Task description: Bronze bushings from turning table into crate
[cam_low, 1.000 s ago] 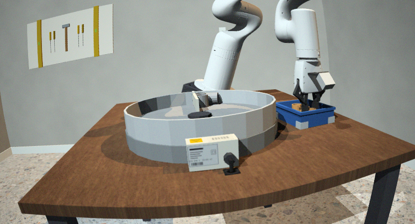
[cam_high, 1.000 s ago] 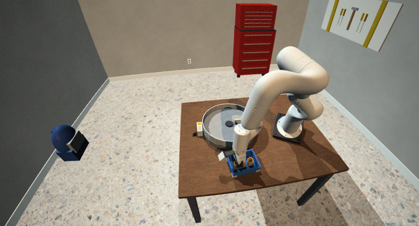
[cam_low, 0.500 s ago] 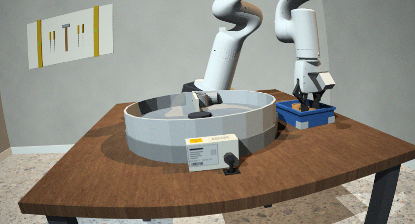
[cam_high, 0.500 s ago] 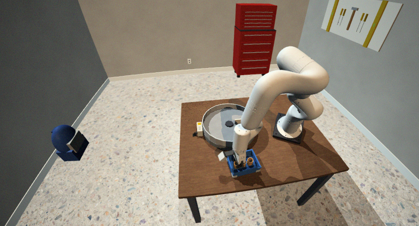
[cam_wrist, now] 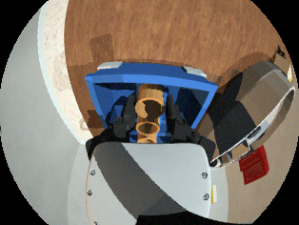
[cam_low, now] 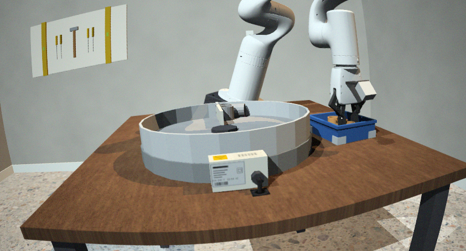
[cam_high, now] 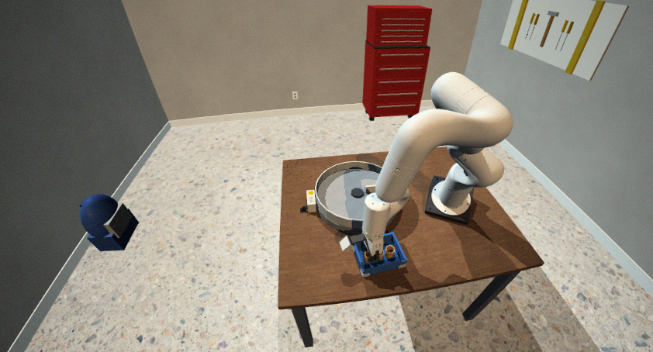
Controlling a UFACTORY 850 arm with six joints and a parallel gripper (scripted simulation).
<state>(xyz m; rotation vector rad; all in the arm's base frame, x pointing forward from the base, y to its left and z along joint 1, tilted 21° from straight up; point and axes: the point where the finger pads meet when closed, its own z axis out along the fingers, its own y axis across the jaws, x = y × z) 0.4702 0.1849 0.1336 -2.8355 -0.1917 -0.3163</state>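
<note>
The blue crate lies 4 cm behind my hand and 2 cm below it. Round my hand: grey turning table 34 cm to the right, 2 cm behind, 1 cm above.
</note>
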